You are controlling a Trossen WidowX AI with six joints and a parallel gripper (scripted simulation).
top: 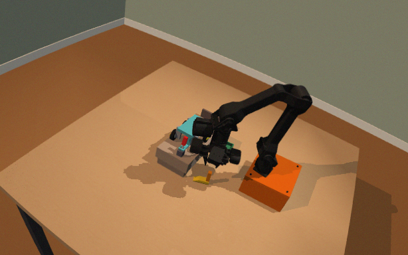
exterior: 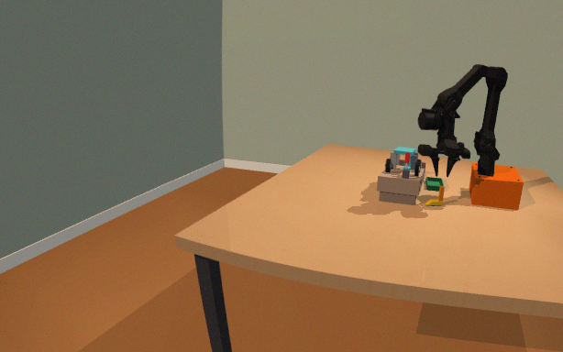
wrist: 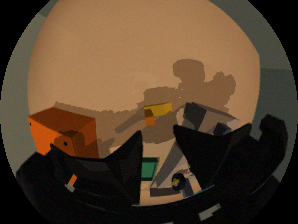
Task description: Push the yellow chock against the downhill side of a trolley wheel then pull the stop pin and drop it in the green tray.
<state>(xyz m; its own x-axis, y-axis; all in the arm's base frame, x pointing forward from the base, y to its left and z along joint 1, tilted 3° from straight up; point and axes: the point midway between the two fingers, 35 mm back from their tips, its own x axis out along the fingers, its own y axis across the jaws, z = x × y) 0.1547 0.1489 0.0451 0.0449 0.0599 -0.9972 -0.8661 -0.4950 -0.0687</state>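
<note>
My gripper tip is 8 cm above the yellow chock, 1 cm to the right of it and 1 cm short of it. From my gripper tip the other things lie so: teal-topped trolley (17 cm ahead, 7 cm to the right, 1 cm above); red-headed stop pin (13 cm ahead, 3 cm above, 2 cm to the left); ramp block (17 cm ahead, 8 cm to the right, 6 cm below).
</note>
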